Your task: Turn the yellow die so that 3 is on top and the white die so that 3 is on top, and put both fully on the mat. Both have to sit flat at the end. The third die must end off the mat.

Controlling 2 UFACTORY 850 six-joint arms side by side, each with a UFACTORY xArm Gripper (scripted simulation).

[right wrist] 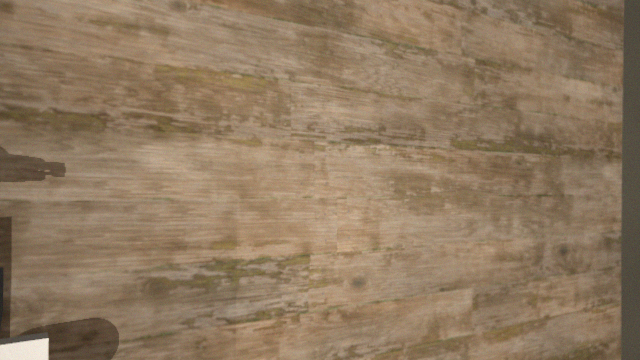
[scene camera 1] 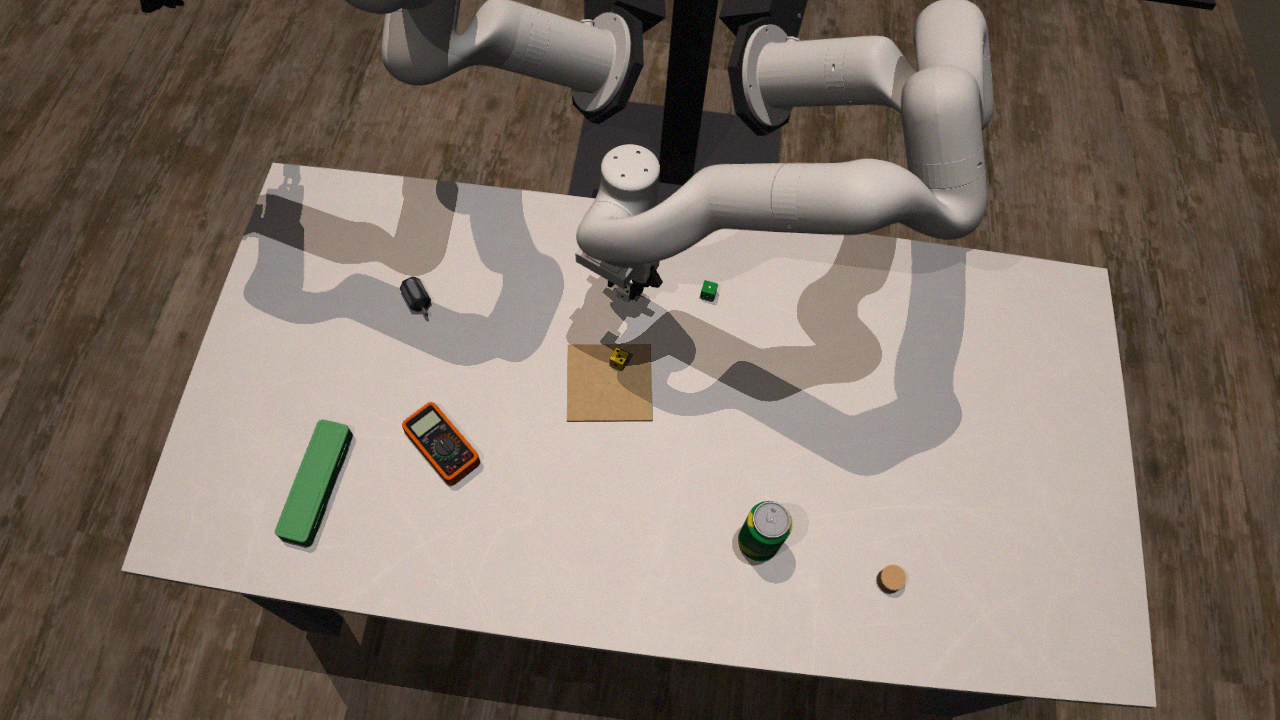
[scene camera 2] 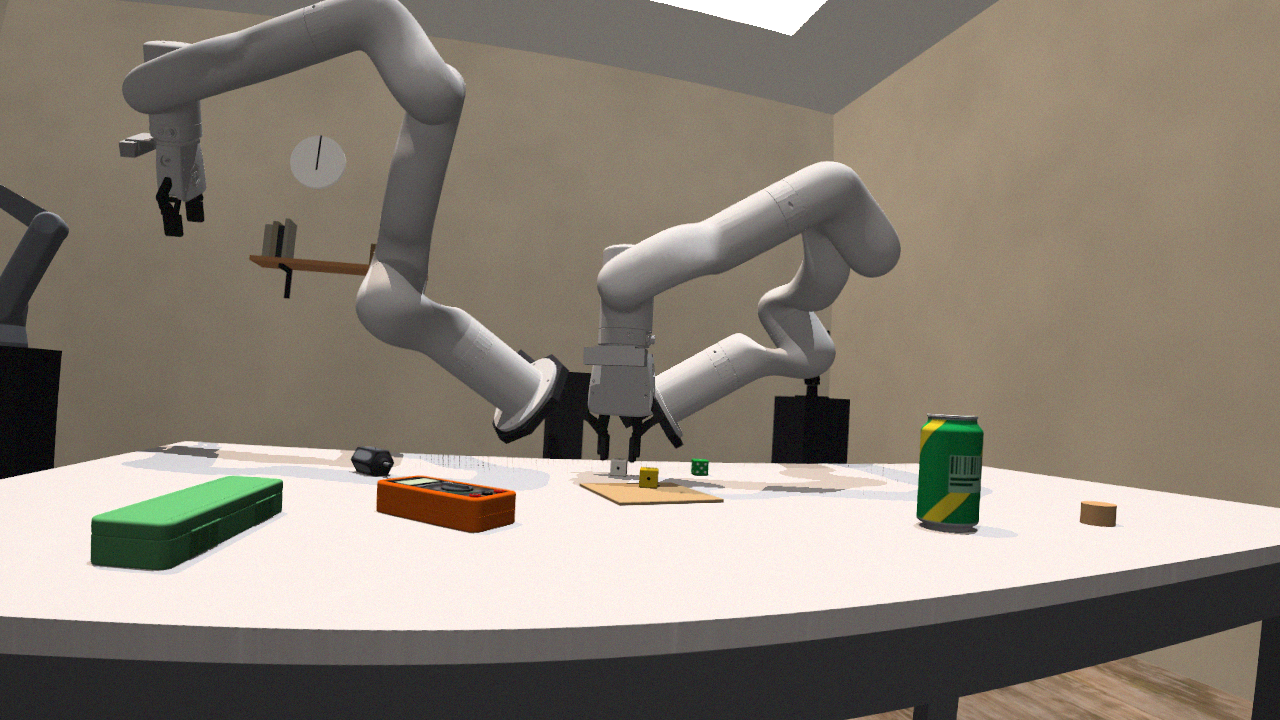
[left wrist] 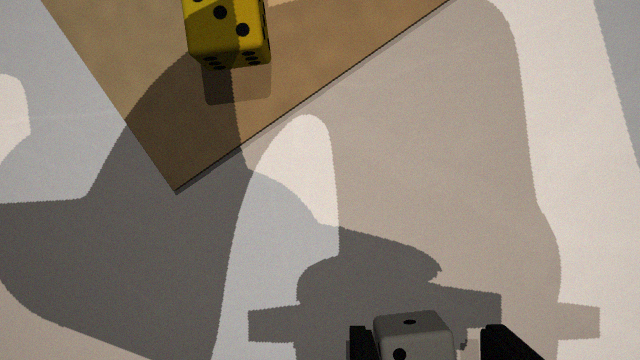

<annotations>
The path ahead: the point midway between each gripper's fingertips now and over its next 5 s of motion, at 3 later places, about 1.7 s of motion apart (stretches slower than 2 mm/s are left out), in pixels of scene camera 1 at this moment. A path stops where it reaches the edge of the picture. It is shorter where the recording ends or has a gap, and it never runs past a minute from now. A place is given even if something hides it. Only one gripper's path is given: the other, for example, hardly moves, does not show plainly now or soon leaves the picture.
My left gripper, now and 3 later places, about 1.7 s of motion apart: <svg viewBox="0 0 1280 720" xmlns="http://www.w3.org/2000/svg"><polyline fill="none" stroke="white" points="624,287 625,271 600,369 599,398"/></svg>
</annotations>
